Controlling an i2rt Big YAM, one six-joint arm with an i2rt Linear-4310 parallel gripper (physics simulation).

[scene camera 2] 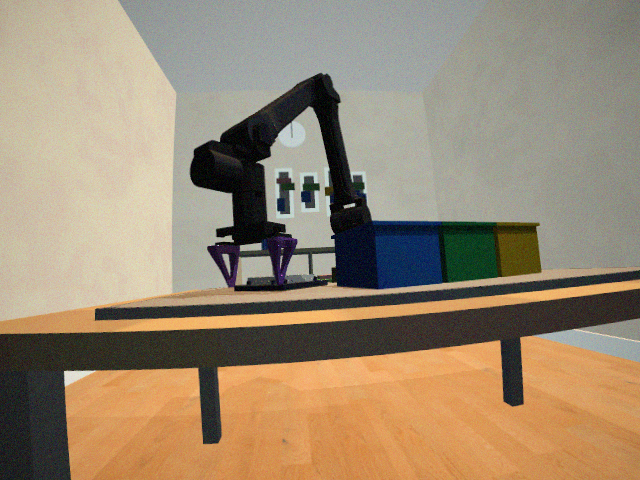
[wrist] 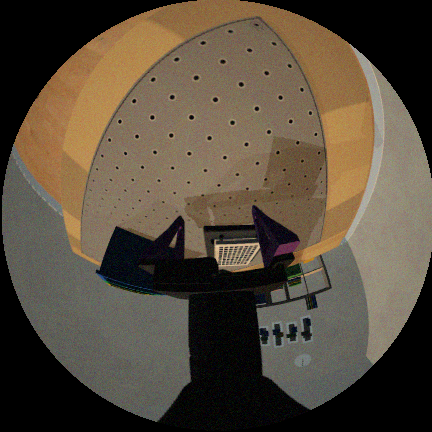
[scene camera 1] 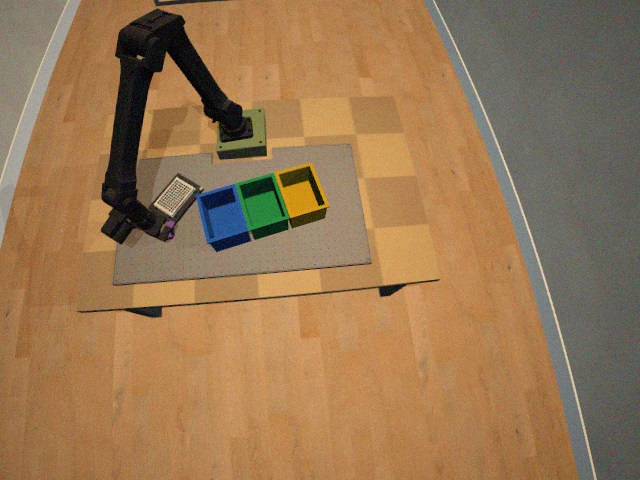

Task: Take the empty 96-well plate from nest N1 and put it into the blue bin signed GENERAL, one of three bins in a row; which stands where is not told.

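Seen in the pictures: gripper, fingertip midpoint: (scene camera 2: 254, 286) (wrist: 216, 213) (scene camera 1: 161, 231); arm's base, origin of the base link: (scene camera 1: 236, 131).
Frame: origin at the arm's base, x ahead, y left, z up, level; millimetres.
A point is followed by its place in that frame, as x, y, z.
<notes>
The white 96-well plate (scene camera 1: 175, 196) @(228, -229, -21) (scene camera 2: 305, 279) @(236, -188, -31) (wrist: 236, 254) @(231, -242, -22) lies flat in a dark nest (wrist: 225, 231) @(301, -266, -35), left of the bins in scene camera 1. No label N1 is legible. My gripper (scene camera 1: 169, 229) @(346, -284, -35) (scene camera 2: 256, 284) @(346, -284, -35) (wrist: 216, 213) @(346, -284, -35) is open and empty, with its purple fingers pointing down. It is low over the pegboard by the nest's front end. In the wrist view the right finger hides part of the nest, and the gripper body hides its far part. The blue bin (scene camera 1: 227, 219) @(332, -59, -41) (scene camera 2: 408, 255) @(429, -48, 1) (wrist: 120, 252) @(411, -108, 1) stands at the left of the row in scene camera 1; its sign does not show.
The green bin (scene camera 1: 263, 204) @(294, 67, -41) (scene camera 2: 469, 253) @(407, 77, -1) adjoins the blue bin, and the yellow bin (scene camera 1: 302, 193) @(271, 205, -40) (scene camera 2: 517, 250) @(385, 201, 0) stands at the row's right end. All stand on the grey pegboard (scene camera 1: 310, 248) @(472, 202, -46) (wrist: 220, 80) @(455, -378, -47). The arm's green base block (scene camera 1: 242, 150) @(82, 15, -12) is behind it.
</notes>
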